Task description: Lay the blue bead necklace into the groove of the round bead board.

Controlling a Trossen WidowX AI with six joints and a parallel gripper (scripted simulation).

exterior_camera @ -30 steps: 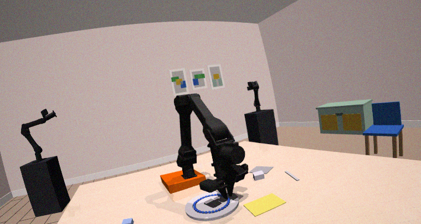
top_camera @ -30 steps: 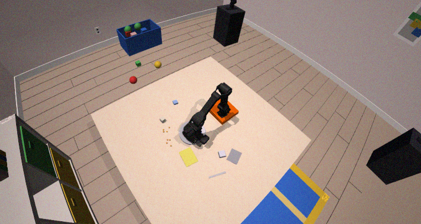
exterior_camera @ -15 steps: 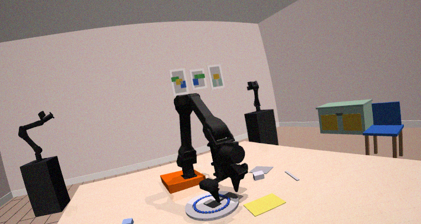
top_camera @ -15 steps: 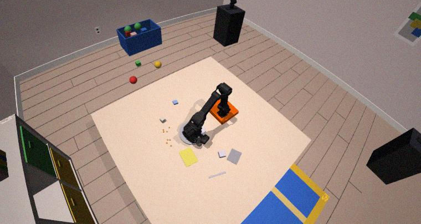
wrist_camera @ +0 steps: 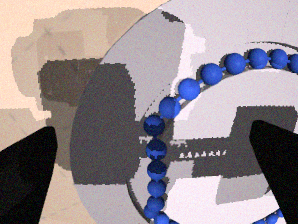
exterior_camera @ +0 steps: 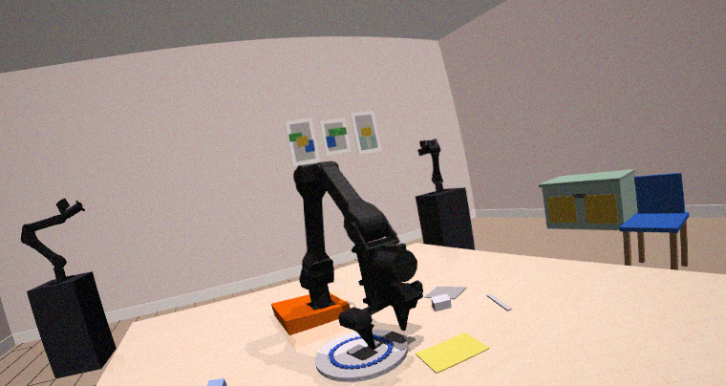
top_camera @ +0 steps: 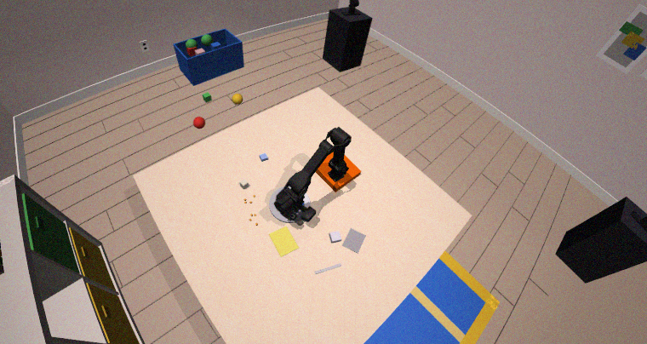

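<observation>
My gripper tip is now 6 cm to the left of the round bead board, 1 cm past it and 1 cm above it. Round my gripper tip: yellow sheet: 12 cm ahead, 8 cm to the left, 2 cm below; thin grey bar: 30 cm to the left, 3 cm ahead, 2 cm below; small grey block: 20 cm to the left, 9 cm behind, 1 cm below.
</observation>
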